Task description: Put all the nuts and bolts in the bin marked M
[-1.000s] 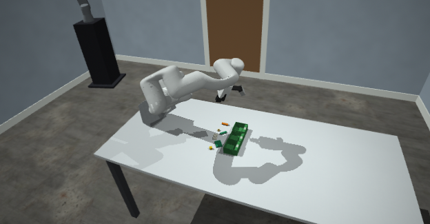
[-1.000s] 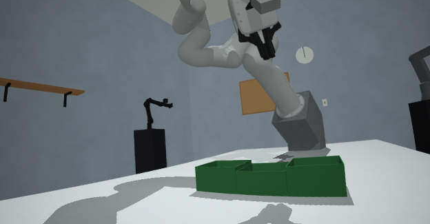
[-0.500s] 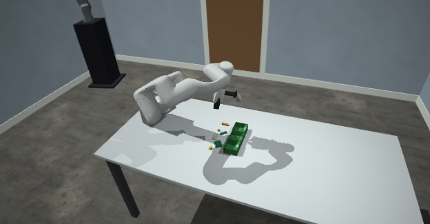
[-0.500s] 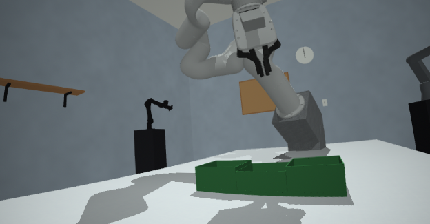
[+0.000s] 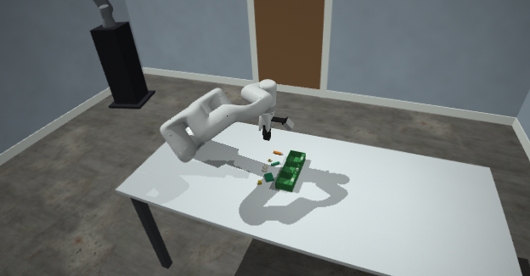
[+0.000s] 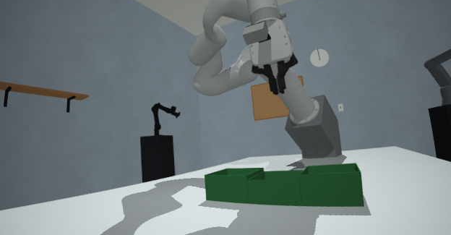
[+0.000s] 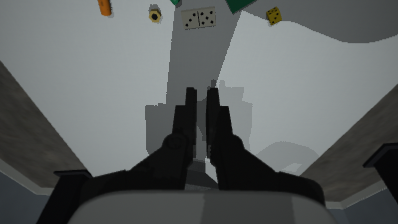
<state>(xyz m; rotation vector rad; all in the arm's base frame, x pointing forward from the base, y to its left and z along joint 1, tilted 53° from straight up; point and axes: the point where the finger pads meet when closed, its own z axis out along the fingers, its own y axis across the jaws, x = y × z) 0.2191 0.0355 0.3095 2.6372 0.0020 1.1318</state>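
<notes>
The green bin row is 120 mm ahead of my hand, 10 mm to the right of it and 200 mm below it. Also, from my hand: white domino (20 mm behind, 10 mm to the left, 220 mm below); then green battery (30 mm ahead, 50 mm to the left, 220 mm below); then flat green block (10 mm ahead, 60 mm to the right, 220 mm below).
</notes>
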